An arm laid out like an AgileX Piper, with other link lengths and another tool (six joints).
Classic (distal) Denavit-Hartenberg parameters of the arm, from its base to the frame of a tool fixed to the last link. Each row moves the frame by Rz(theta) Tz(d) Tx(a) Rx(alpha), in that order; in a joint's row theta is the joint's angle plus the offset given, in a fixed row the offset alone. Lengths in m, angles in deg.
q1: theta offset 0, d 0.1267, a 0, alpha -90
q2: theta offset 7.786, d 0, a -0.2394, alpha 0
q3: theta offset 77.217, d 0, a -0.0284, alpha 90
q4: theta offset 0, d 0.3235, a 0, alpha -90
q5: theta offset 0, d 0, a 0, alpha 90
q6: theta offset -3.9, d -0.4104, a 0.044, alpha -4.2
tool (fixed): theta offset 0, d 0.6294, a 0, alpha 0
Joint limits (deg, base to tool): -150..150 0..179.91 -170..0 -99.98..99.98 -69.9..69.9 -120..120
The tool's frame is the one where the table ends.
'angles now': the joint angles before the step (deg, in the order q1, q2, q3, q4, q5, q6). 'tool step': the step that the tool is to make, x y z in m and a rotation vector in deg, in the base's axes. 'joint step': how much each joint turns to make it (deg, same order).
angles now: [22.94, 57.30, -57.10, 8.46, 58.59, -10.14]
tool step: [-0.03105, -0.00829, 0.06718, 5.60, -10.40, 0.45]
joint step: [0.00, -13.51, -0.17, 1.12, 1.94, 0.10]
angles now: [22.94, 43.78, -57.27, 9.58, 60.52, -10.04]
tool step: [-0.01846, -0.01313, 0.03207, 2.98, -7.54, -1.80]
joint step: [-0.03, -9.11, 1.35, -1.70, -0.58, 1.71]
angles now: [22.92, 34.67, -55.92, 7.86, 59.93, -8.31]
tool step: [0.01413, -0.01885, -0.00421, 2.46, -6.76, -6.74]
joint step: [-2.05, -7.41, 7.40, -4.57, -7.55, 4.07]
